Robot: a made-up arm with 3 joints.
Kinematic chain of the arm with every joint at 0, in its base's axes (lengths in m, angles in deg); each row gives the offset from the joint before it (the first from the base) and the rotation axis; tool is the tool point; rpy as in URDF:
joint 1: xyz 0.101 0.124 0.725 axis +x
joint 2: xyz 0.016 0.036 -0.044 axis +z
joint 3: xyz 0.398 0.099 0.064 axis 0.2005 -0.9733 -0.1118
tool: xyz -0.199 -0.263 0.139 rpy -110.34 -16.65 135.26
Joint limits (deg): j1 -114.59..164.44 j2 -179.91..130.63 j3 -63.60..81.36
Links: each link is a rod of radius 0.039 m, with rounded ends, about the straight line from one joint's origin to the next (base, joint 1, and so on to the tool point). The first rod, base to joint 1, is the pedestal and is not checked.
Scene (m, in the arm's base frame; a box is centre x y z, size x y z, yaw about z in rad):
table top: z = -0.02
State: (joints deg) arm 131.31 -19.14 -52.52
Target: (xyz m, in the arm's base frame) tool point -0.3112 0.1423 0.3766
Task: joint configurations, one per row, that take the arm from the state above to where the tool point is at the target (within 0.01 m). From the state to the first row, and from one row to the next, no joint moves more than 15 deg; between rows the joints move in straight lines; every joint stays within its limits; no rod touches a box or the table.
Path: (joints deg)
1: 133.59 -33.90 -53.65
2: 135.87 -48.65 -54.79
3: 138.16 -63.41 -55.92
4: 140.44 -78.17 -57.06
5: 142.72 -92.92 -58.19
6: 145.00 -107.68 -59.32
7: 147.28 -122.44 -60.46
8: 149.56 -137.19 -61.59

